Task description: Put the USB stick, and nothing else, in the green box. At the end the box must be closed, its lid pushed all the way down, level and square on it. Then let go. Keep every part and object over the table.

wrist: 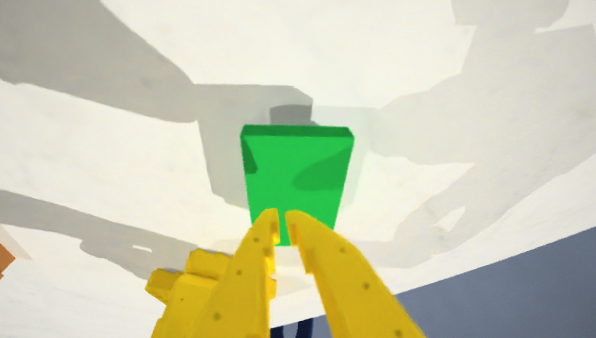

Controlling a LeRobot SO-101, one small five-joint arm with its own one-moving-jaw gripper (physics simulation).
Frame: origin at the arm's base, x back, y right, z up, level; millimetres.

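Seen in the pictures: hand at its tool point: (278, 220); arm's base at its link origin: (198, 271).
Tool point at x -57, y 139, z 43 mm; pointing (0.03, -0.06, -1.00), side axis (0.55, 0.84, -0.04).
Note:
Pixels of each thing's middle, then the offset from my tool point to it. "spot": a spot on its surface instead. Level surfaces: height alone.
- green box at the middle of its body: (294, 195) dx +13, dy -1, dz -23 mm
- white table at its surface level: dz -43 mm
- orange object at a spot on its surface: (5, 260) spot: dx -56, dy -244, dz -37 mm
The green box (297, 165) shows in the middle of the wrist view as a smooth green lid top with a darker green far edge. Shadows fall across its top. The lid covers the inside, and whether it is fully down all round cannot be told from this angle. The USB stick does not show. My gripper (282, 213) is shut, with its two yellow jaws side by side and a narrow gap between the tips, and nothing held. Its tips are drawn over the near end of the lid; whether they touch it cannot be told.
The white table (125, 165) carries broad arm shadows. Its edge runs across the lower right, with grey floor (525, 295) beyond. Part of an orange object (5, 260) shows at the left edge. Yellow arm parts (192, 295) are at the lower left, and a dark blue thing (304, 327) is at the bottom.

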